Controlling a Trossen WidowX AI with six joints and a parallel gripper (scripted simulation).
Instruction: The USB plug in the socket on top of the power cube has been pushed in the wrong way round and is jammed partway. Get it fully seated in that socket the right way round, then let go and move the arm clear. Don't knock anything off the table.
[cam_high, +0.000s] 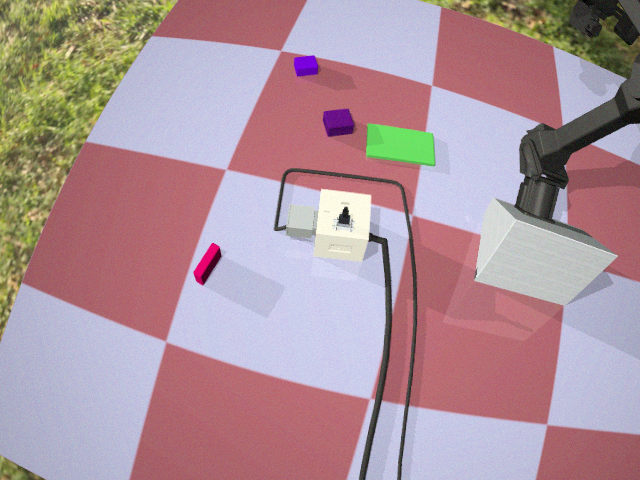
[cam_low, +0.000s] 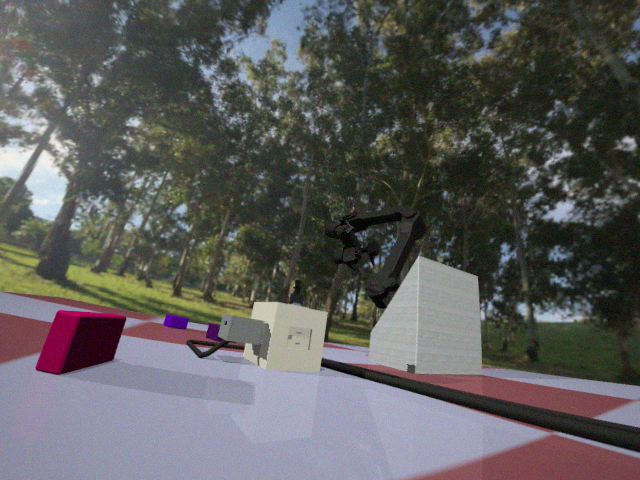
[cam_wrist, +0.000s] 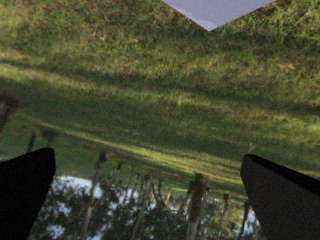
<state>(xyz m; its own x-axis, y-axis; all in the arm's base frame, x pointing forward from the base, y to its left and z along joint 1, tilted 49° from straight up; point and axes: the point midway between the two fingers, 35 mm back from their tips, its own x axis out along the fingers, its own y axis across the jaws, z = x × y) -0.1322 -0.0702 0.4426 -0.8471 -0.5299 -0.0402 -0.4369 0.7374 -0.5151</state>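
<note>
Now: the black USB plug 49 cm ahead of my gripper tip, 47 cm to the left of it and 23 cm below it. From my gripper tip the other things lie so: green pad 41 cm ahead, 32 cm below, 24 cm to the left; purple block 62 cm ahead, 31 cm below, 9 cm to the left; socket 49 cm ahead, 47 cm to the left, 25 cm below.
</note>
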